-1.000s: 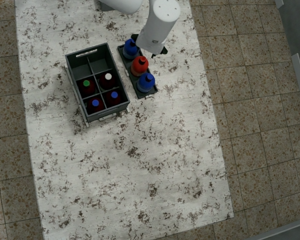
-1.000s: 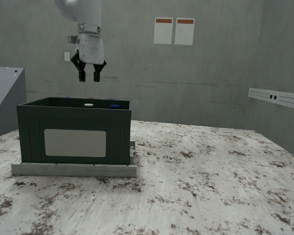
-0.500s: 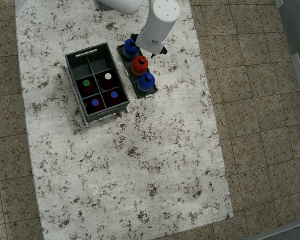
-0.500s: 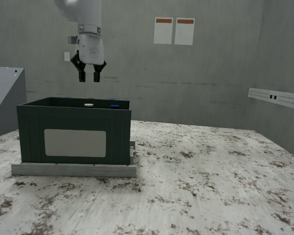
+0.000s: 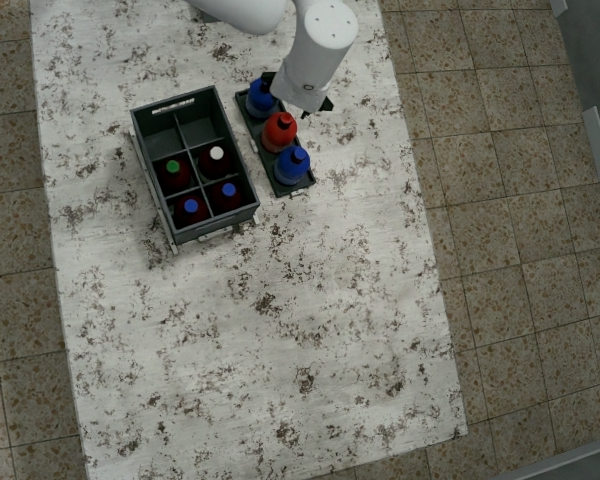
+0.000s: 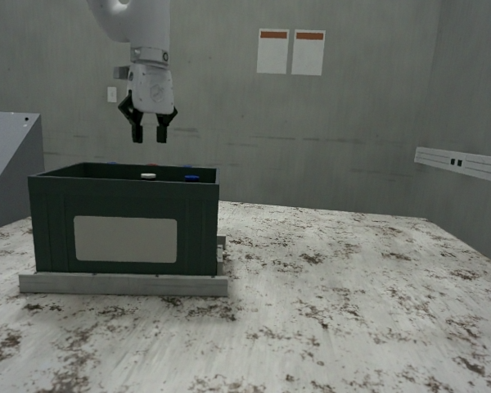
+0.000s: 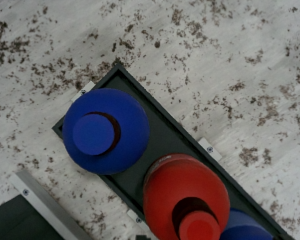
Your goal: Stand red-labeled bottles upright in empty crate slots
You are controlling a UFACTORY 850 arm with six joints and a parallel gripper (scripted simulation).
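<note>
Right now my hand is 14 cm above the red-labeled bottle. Also, from my hand: tray (22 cm below); blue bottle (8 cm behind, 3 cm to the right, 14 cm below); dark crate (10 cm ahead, 20 cm to the right, 14 cm below).
</note>
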